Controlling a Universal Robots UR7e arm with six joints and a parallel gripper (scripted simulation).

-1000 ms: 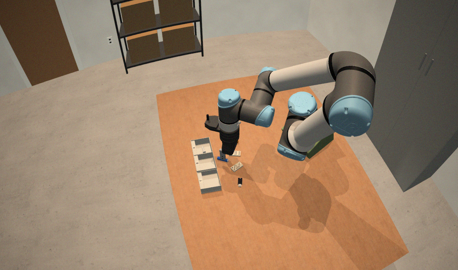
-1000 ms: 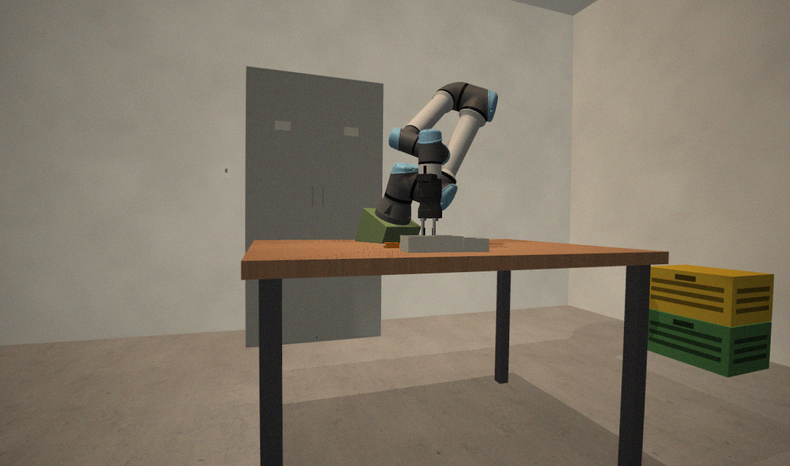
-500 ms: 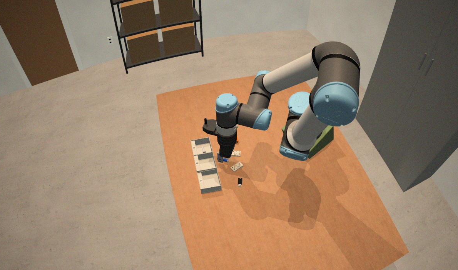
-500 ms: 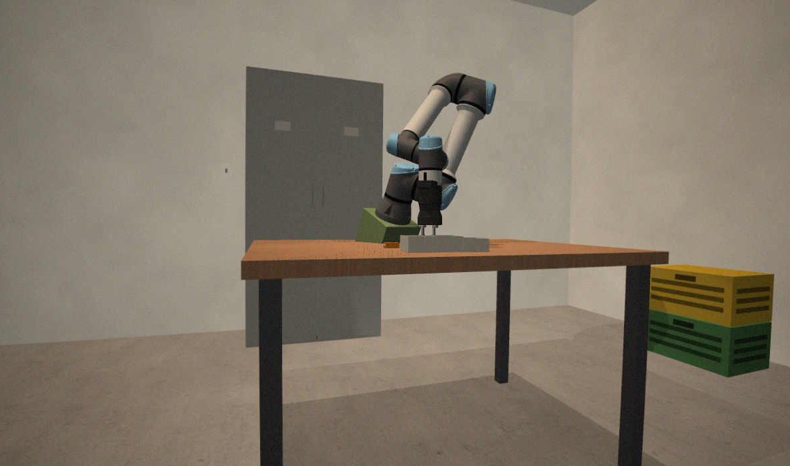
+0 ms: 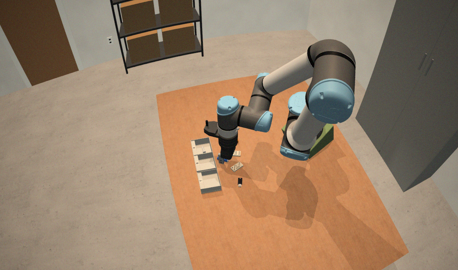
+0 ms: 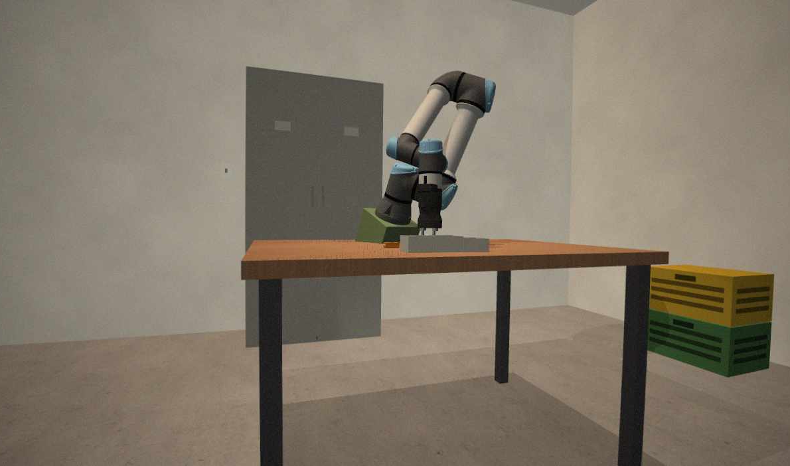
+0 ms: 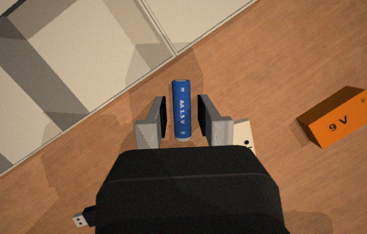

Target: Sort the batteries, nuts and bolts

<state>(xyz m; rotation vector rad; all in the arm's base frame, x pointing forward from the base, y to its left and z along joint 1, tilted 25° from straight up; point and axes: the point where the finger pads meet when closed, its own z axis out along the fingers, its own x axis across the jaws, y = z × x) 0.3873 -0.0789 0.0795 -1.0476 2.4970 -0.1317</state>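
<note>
Now: hand 80 mm short of the grey bin row. The rest, counted from my hand: blue cylindrical battery (10 mm below); then grey bolt (60 mm ahead, 70 mm to the right, 10 mm below); then orange 9 V battery (100 mm behind, 90 mm to the right, 10 mm below).
</note>
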